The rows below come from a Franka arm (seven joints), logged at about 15 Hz.
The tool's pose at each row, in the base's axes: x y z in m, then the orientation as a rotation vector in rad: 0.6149 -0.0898 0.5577 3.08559 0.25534 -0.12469; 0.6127 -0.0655 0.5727 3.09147 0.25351 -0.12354; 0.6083 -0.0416 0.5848 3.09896 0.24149 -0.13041; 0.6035 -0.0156 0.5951 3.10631 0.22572 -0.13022; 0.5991 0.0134 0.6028 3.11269 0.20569 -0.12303; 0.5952 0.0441 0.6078 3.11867 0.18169 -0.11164; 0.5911 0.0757 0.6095 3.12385 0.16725 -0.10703; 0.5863 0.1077 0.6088 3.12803 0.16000 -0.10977; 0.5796 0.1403 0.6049 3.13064 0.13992 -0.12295; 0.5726 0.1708 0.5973 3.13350 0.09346 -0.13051; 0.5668 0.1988 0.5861 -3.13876 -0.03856 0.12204; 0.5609 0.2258 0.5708 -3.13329 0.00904 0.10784
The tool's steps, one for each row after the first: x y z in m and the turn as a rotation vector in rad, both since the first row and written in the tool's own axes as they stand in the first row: 0.0005 -0.0238 -0.0160 0.00563 0.00132 0.00128; -0.0009 -0.0476 -0.0289 0.01306 -0.00249 0.00900; -0.0023 -0.0737 -0.0400 0.01958 -0.00190 0.01920; -0.0026 -0.1027 -0.0488 0.02441 0.00296 0.03220; -0.0018 -0.1334 -0.0550 0.02848 0.01037 0.04776; -0.0009 -0.1652 -0.0579 0.03281 0.01357 0.05705; -0.0003 -0.1975 -0.0585 0.03701 0.01214 0.06162; -0.0013 -0.2309 -0.0557 0.04036 0.00373 0.07420; -0.0026 -0.2624 -0.0491 0.04340 -0.00151 0.10367; -0.0028 -0.2914 -0.0389 0.04859 0.00359 0.13864; -0.0030 -0.3195 -0.0245 0.05530 0.01235 0.16890
